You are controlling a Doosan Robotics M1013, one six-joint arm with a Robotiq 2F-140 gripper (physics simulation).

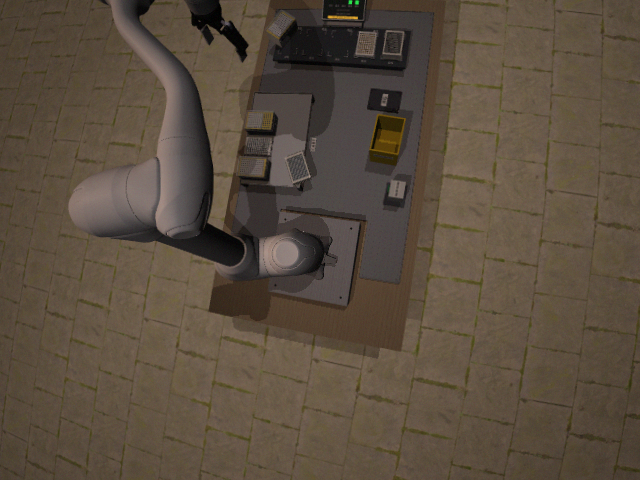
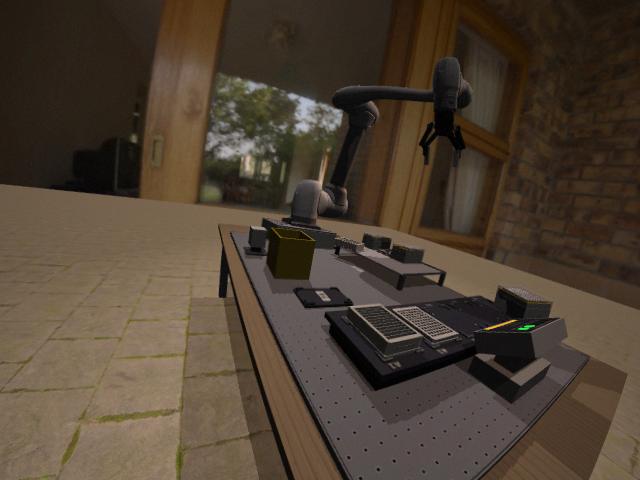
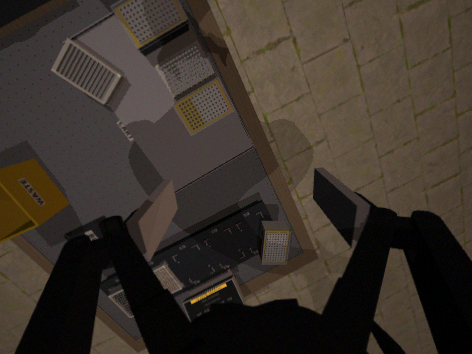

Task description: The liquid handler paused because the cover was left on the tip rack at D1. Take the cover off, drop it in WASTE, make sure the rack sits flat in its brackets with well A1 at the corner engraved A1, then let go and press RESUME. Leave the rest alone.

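Frame: origin at the arm's base, x ahead, y left, z up, level; millimetres.
Seen in the pictures: gripper, fingertip midpoint: (image 1: pixel 227 49) (image 2: pixel 441 165) (image 3: pixel 243 189); arm's base, link origin: (image 2: pixel 302 225).
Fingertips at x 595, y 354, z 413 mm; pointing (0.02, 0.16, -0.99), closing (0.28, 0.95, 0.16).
Offsets run from my fingertips to a thing's top centre.
The yellow-edged tip rack @[44 mm left, 414 mm ahead, 370 mm down] (image 1: pixel 281 25) (image 2: pixel 524 301) (image 3: pixel 276 246) is at the D1 end of the black deck (image 1: pixel 336 50) (image 2: pixel 379 377) (image 3: pixel 212 248). It sits turned against the deck's long edge, partly over its end. I cannot make out a separate cover, the A1 engraving or whether the rack lies flat. The yellow WASTE bin @[564 mm right, 45 mm back, 362 mm down] (image 1: pixel 383 156) (image 2: pixel 290 258) (image 3: pixel 55 200) stands on the table. The console (image 1: pixel 343 9) (image 2: pixel 519 335) (image 3: pixel 215 296) has a yellow bar; RESUME is unreadable. My gripper (image 1: pixel 225 45) (image 2: pixel 440 158) (image 3: pixel 243 189) is open and empty, high above the table and apart from the rack.
Two pale racks @[368 mm right, 406 mm ahead, 436 mm down] (image 1: pixel 367 43) @[492 mm right, 416 mm ahead, 419 mm down] (image 1: pixel 392 43) occupy the deck's other end. A low cart @[72 mm right, 122 mm back, 430 mm down] (image 1: pixel 297 116) (image 2: pixel 408 267) (image 3: pixel 165 122) holds several racks and a pale slatted piece @[219 mm right, 245 mm back, 405 mm down] (image 1: pixel 297 166) (image 3: pixel 87 72). A black plate @[507 mm right, 170 mm ahead, 482 mm down] (image 1: pixel 374 100) (image 2: pixel 310 297) and a small box @[652 mm right, 253 mm back, 392 mm down] (image 1: pixel 397 189) (image 2: pixel 257 237) flank the bin.
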